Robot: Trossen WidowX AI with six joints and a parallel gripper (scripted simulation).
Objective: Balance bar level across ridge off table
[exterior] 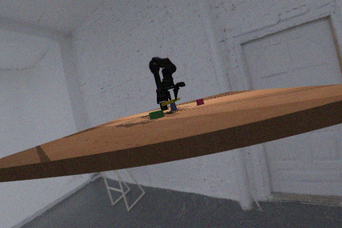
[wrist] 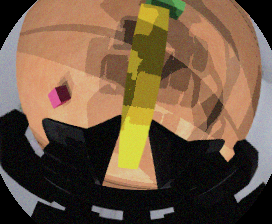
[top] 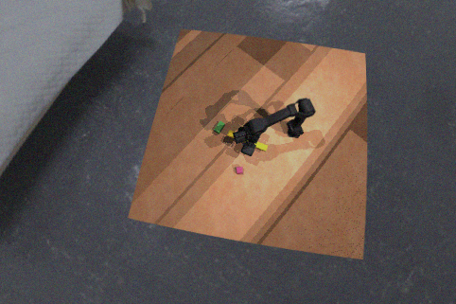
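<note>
Right now my gripper tip is 30 mm short of the yellow bar and 10 mm to the left of it. Also, from my gripper tip: red block (160 mm to the left, 40 mm below, 40 mm ahead); green block (200 mm ahead, 70 mm to the right, 40 mm below).
</note>
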